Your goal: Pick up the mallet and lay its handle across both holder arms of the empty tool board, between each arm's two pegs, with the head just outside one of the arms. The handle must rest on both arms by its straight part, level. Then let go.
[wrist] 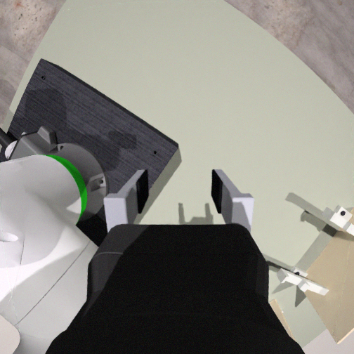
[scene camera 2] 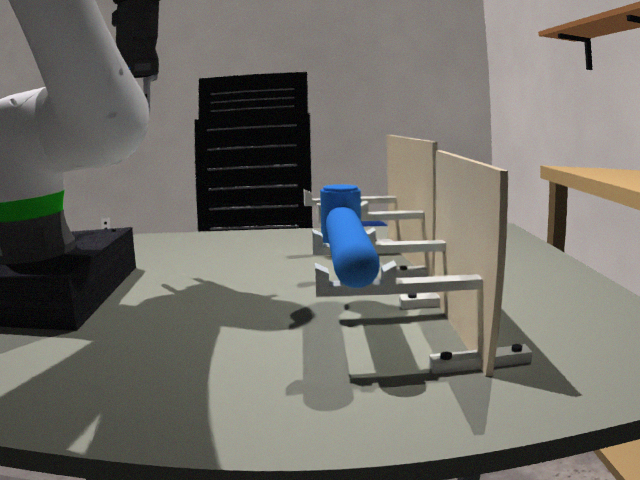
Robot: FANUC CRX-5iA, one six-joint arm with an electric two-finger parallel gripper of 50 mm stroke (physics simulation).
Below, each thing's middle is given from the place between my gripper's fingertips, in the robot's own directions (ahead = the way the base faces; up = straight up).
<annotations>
The blue mallet (scene camera 2: pixel 356 263) lies 360 mm ahead of my hand, 270 mm to the right of it and 160 mm below it.
</annotations>
